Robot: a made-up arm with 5 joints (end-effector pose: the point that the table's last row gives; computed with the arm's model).
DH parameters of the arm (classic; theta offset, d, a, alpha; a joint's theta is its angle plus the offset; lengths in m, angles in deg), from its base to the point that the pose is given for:
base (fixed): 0 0 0.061 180
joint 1: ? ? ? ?
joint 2: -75.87 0 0.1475 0
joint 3: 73.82 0 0.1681 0
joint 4: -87.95 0 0 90
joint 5: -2.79 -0.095 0 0
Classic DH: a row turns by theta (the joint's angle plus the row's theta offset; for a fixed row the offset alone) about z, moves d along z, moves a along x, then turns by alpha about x.
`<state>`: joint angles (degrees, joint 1 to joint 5).
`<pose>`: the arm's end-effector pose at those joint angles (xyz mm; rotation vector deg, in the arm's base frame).
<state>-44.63 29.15 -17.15 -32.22 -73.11</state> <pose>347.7 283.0 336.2 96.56 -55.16 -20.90</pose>
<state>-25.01 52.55 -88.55 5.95 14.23</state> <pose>420.8 167.9 434.6 14.34 -120.53 21.89</pose>
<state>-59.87 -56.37 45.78 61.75 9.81</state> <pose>147.1 148.3 297.0 18.27 -36.77 64.19</pose>
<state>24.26 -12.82 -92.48 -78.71 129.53</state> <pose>-25.2 38.8 526.3 93.20 24.10 80.51</pose>
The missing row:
joint 1: 0 -0.225 0.047 90
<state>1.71 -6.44 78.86 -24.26 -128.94</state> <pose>247.5 -5.6 142.1 47.59 -22.18 -126.18</pose>
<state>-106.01 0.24 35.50 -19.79 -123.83</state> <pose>-25.8 302.6 248.5 66.69 32.98 -17.65</pose>
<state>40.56 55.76 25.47 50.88 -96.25</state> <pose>177.5 -99.7 40.1 -26.40 47.16 -131.75</pose>
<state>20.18 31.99 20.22 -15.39 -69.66</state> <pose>377.4 -116.3 141.2 26.00 -52.99 -85.28</pose>
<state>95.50 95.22 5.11 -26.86 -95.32</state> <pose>42.9 -188.1 -81.3 -0.55 24.10 164.78</pose>
